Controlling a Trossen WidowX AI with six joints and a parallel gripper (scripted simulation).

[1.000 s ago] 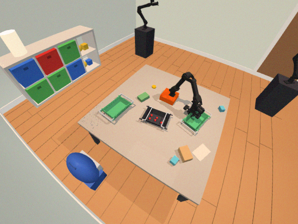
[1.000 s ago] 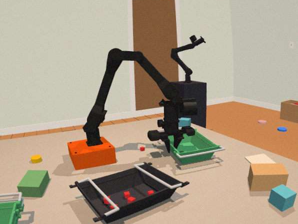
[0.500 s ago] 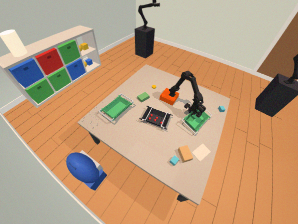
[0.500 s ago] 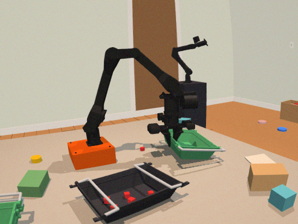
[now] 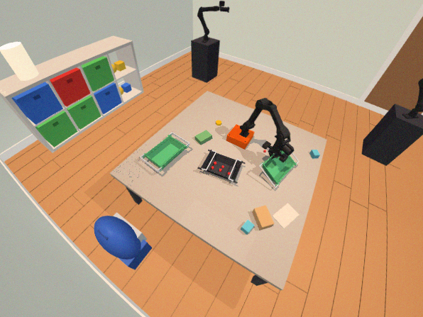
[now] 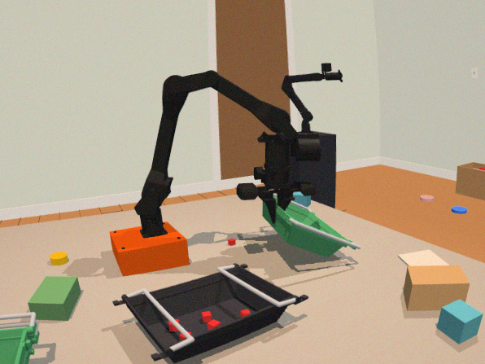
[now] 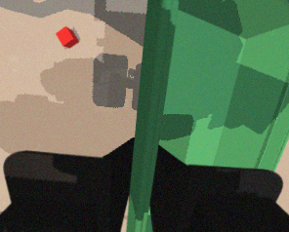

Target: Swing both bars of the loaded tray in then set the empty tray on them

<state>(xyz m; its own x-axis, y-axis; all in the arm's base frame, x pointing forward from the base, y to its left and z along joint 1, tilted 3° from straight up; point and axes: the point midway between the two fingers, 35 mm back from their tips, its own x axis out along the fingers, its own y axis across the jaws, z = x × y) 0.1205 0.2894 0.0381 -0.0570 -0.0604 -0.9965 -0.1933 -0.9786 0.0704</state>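
Now: gripper tip 10 cm past the red block, 8 cm to the left of it and 7 cm above it. Also, from my gripper tip: tan box (42 cm ahead, 14 cm to the left, 5 cm below); then green block (55 cm to the right, 8 cm ahead, 6 cm below); then cream pad (31 cm ahead, 26 cm to the left, 8 cm below).
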